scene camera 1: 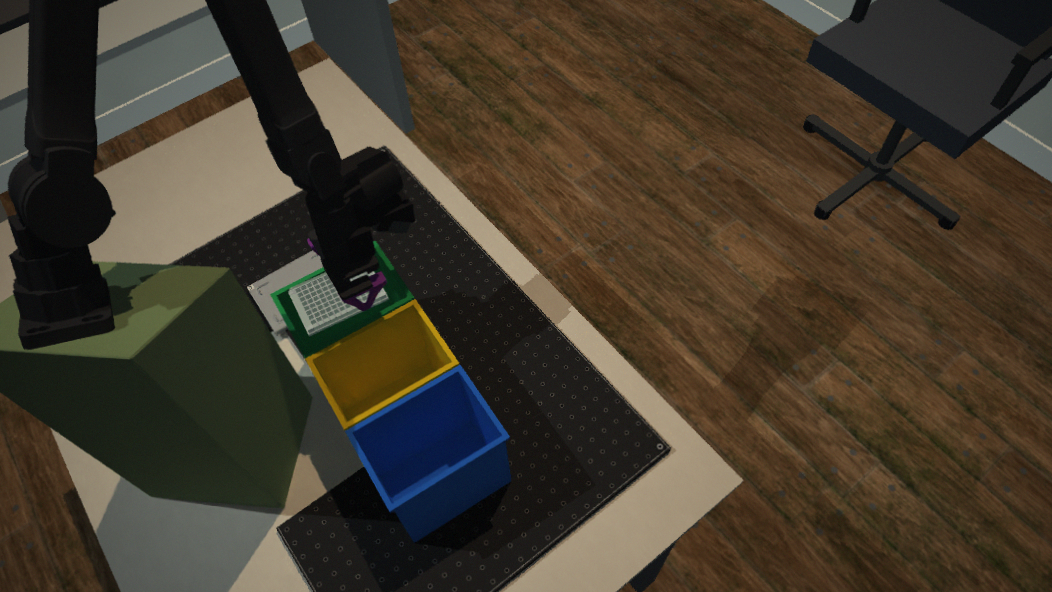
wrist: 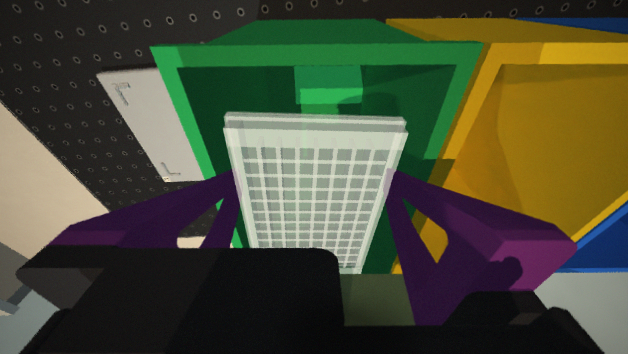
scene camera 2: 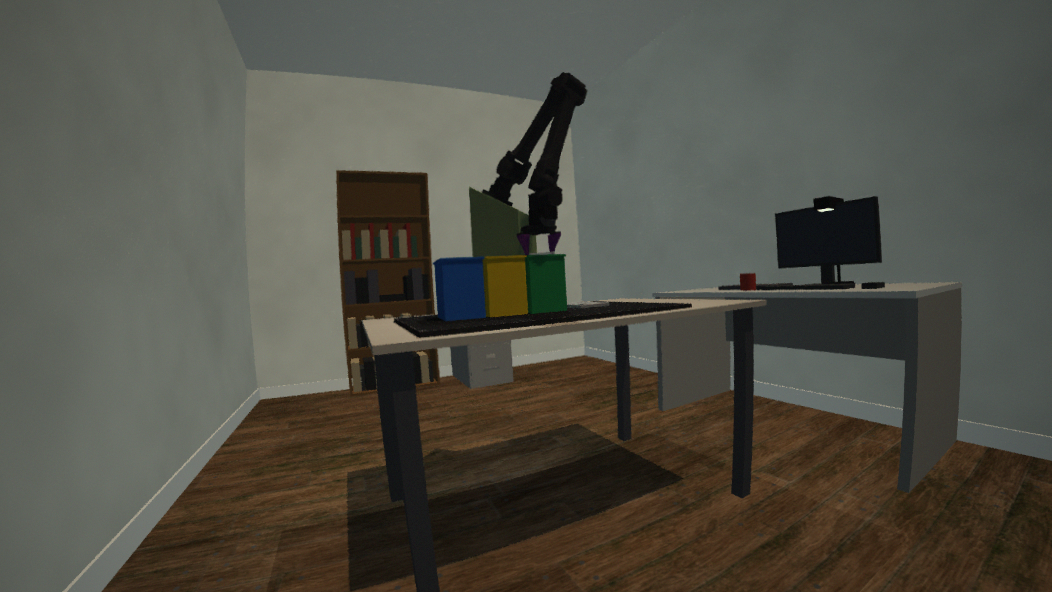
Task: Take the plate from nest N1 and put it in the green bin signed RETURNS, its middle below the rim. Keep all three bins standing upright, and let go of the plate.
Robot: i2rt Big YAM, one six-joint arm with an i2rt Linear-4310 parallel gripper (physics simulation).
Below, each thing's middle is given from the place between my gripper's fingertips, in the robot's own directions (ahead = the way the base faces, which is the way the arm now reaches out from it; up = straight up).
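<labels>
My gripper is 20 mm past the green bin (scene camera 1: 397, 291) now, and 90 mm above it. Counting from my hand, I find the yellow bin (scene camera 1: 361, 374) 140 mm to the right of it, 10 mm behind it and 90 mm below it. The light grey nest (scene camera 1: 305, 265) is 180 mm to the left of my hand, 80 mm behind it and 170 mm below it, whereas the gridded plate (scene camera 1: 316, 300) is 30 mm behind my hand and 10 mm above it.
</labels>
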